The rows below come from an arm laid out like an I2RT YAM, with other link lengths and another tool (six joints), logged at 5 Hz.
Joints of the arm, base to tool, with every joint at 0 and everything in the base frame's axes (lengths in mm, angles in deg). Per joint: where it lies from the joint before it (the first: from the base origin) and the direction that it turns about. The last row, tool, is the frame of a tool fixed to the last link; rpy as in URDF.
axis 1: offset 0 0 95.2 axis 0 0 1
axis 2: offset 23.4 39.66 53.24 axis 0 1 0
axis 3: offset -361.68 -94.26 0 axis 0 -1 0
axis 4: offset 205.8 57.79 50.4 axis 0 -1 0
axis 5: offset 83.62 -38.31 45.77 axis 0 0 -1
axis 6: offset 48.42 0 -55.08 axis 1 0 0
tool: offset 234 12 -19 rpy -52.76 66.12 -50.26
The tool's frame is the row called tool.
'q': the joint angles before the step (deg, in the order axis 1, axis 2, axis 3, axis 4, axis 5, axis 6). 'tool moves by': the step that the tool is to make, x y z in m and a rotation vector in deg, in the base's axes. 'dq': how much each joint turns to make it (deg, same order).
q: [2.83, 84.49, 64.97, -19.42, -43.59, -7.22]
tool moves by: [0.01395, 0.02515, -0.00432, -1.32, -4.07, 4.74]
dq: [3.41, 3.25, 0.01, 5.19, -0.04, -2.91]
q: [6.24, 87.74, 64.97, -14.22, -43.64, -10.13]
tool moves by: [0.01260, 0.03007, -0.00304, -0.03, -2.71, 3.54]
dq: [3.89, 3.20, 0.00, 5.75, 0.53, -0.18]
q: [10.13, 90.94, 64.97, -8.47, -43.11, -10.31]
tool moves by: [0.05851, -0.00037, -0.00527, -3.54, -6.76, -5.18]
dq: [2.67, 3.78, 0.00, 9.71, 9.20, -0.01]
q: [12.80, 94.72, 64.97, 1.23, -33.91, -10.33]
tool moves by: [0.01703, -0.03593, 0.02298, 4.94, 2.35, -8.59]
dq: [-3.61, -2.21, 0.03, 0.92, 2.04, 8.31]
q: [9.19, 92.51, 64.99, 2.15, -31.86, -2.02]
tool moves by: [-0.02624, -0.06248, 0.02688, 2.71, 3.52, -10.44]
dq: [-5.51, -8.90, 0.00, -9.22, 3.12, 5.69]
